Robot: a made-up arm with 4 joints.
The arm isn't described. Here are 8 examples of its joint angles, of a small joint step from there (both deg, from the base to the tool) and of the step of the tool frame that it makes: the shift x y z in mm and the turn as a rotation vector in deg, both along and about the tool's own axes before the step.
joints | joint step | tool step
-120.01 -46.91 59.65 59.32 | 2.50 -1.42 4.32 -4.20 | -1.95 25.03 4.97 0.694 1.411 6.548
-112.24 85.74 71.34 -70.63 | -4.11 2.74 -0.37 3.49 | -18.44 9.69 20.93 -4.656 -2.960 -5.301
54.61 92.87 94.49 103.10 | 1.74 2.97 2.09 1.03 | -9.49 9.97 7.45 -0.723 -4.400 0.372
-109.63 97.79 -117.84 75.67 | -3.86 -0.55 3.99 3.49 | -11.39 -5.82 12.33 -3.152 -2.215 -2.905
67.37 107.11 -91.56 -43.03 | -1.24 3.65 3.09 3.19 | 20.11 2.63 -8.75 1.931 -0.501 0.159
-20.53 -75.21 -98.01 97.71 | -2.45 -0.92 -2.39 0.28 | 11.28 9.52 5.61 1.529 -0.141 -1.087
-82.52 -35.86 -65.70 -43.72 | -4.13 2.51 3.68 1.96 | 18.03 -7.69 5.87 -1.392 2.214 5.730
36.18 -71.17 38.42 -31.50 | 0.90 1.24 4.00 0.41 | 12.52 6.93 8.64 -2.139 0.609 2.232
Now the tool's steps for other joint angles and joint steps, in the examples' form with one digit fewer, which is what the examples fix.
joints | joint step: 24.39 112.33 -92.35 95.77 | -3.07 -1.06 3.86 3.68
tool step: -9.0 -3.8 12.5 -1.89 -2.45 -2.86
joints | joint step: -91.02 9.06 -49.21 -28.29 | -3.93 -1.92 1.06 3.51
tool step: 1.5 -6.8 3.0 -0.20 3.85 -0.80
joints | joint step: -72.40 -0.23 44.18 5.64 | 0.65 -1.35 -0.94 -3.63
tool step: -3.8 -0.5 -6.7 1.73 1.70 2.40
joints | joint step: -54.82 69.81 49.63 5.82 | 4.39 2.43 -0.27 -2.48
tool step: 6.6 3.2 -16.7 -4.23 1.29 0.81
